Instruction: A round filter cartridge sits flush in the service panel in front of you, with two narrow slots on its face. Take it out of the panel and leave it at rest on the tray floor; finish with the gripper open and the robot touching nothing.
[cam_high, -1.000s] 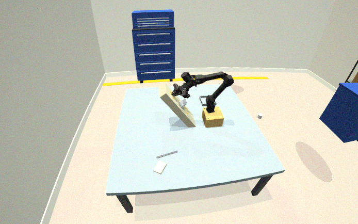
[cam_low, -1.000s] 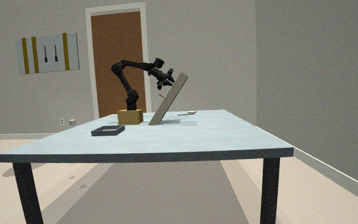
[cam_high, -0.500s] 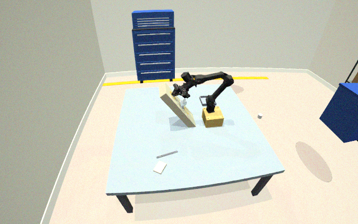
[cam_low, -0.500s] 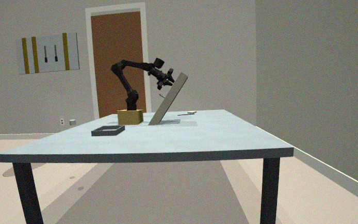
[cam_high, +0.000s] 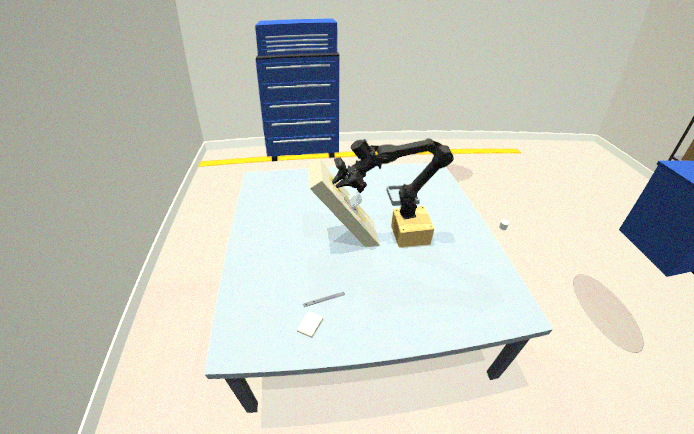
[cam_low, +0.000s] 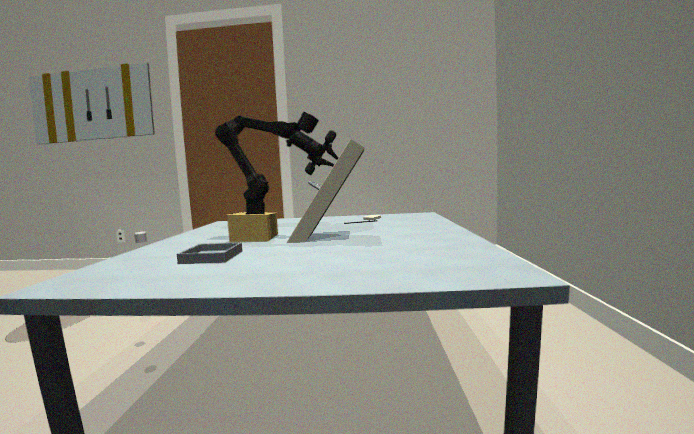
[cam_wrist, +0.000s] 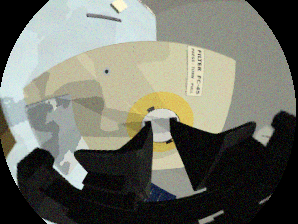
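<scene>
The white round filter cartridge is 1 cm below my gripper tip and 1 cm ahead of it. Also, from my gripper tip: dark grey tray 45 cm behind, 27 cm below, 22 cm to the right; white pad 46 cm to the left, 27 cm below, 20 cm ahead.
</scene>
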